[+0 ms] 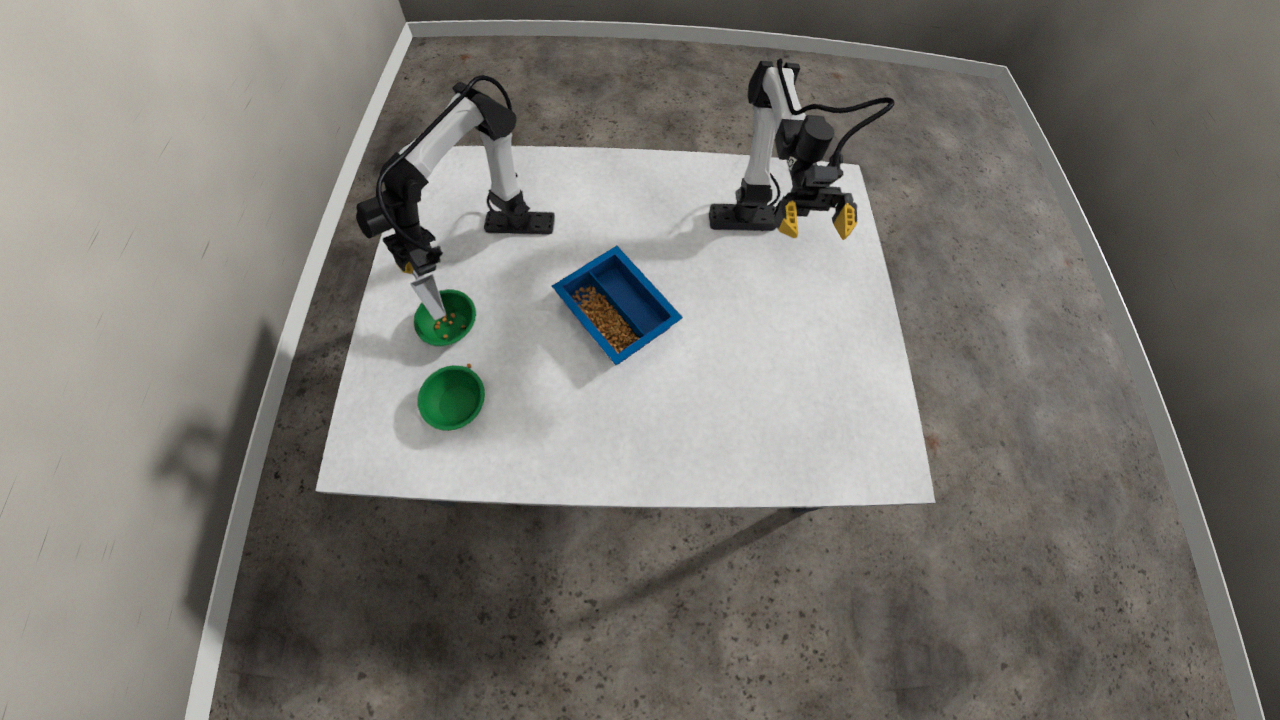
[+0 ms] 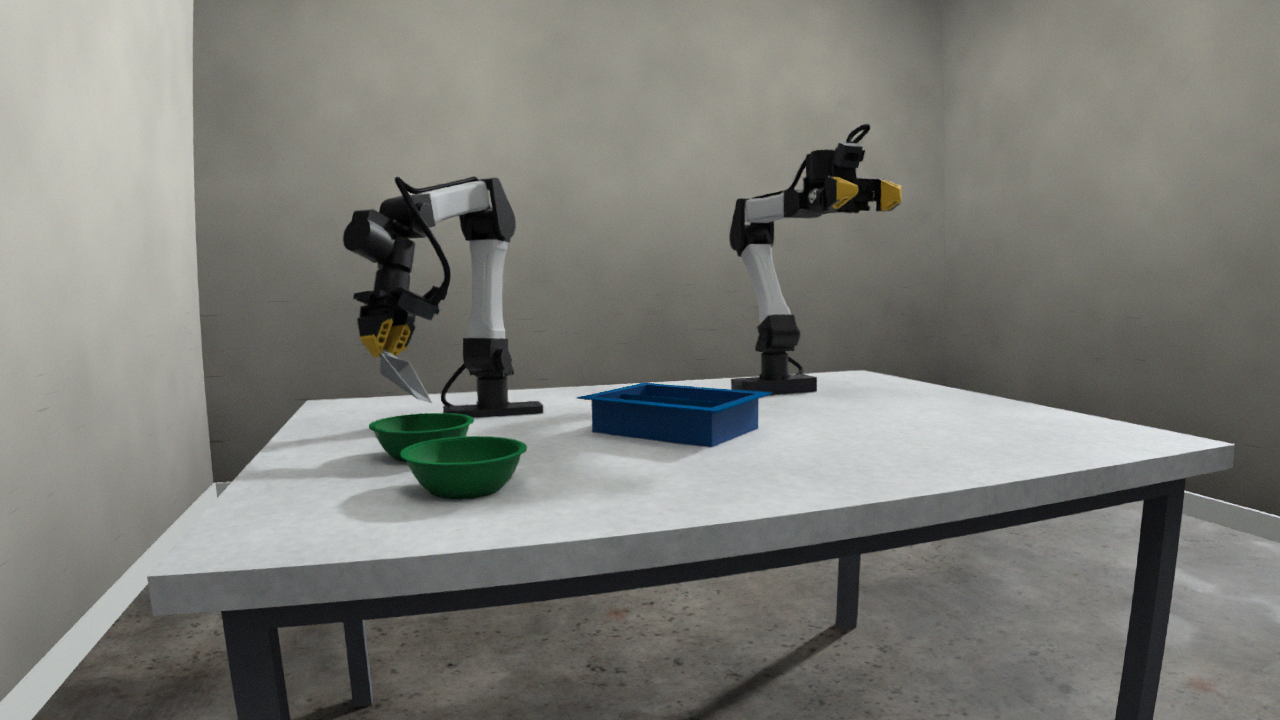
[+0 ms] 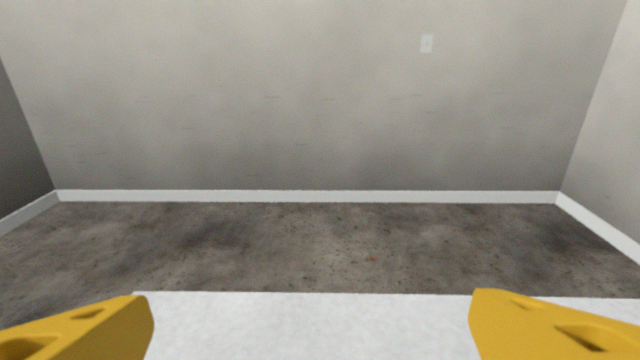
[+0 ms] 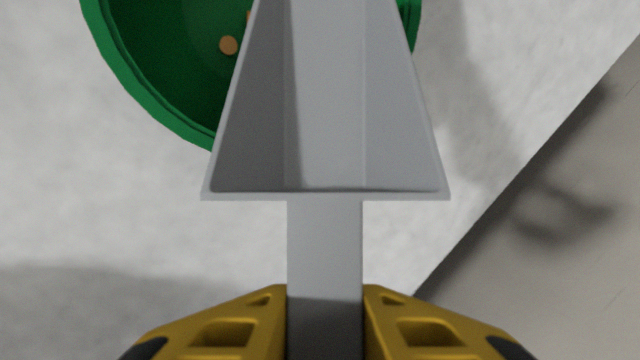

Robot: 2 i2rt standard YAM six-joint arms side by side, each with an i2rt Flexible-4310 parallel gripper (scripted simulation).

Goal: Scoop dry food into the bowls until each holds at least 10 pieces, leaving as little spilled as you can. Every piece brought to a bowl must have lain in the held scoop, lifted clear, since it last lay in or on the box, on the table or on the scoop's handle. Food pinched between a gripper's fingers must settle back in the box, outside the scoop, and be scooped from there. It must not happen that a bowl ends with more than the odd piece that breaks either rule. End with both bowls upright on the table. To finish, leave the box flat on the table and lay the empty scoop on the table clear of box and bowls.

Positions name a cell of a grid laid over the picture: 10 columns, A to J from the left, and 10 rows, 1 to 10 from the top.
Scene:
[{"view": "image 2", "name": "my left gripper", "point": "G3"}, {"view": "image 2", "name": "my right gripper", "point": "C5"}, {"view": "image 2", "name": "grey scoop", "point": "D6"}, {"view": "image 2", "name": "blue box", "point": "F6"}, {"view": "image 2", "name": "green bowl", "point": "D6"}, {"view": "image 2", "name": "green bowl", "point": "D7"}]

